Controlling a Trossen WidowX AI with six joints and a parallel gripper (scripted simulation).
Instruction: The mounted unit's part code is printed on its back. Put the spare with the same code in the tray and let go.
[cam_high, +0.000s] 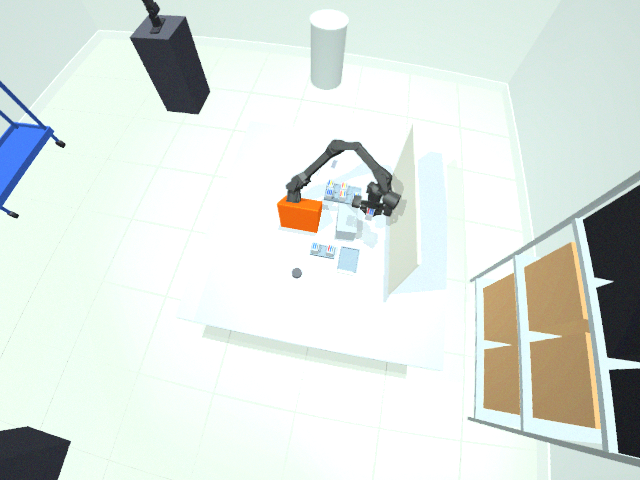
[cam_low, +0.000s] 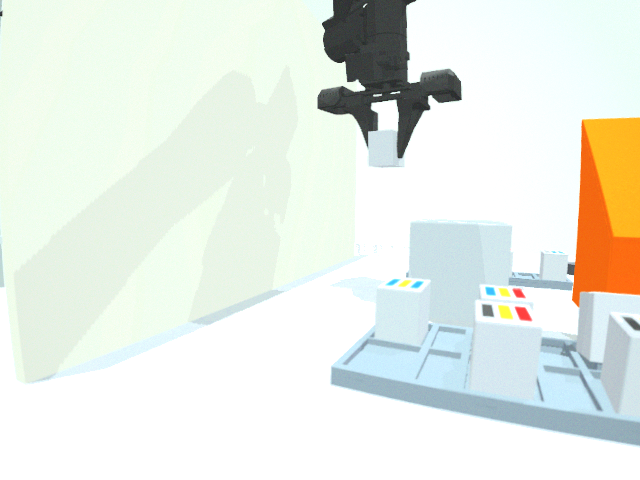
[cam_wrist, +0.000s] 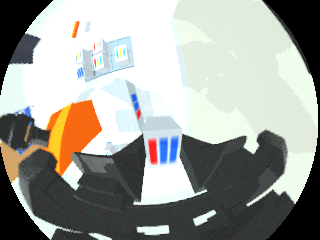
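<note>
Now: gripper tip 6 cm past the flat light-blue tray, 18 cm to the left of it and 18 cm above it. The rest, counted from my gripper tip: spare: 2 cm above; then white mounted unit: 10 cm behind, 2 cm to the left, 13 cm below; then tall pale panel: 15 cm ahead, 3 cm to the left, 4 cm above.
</note>
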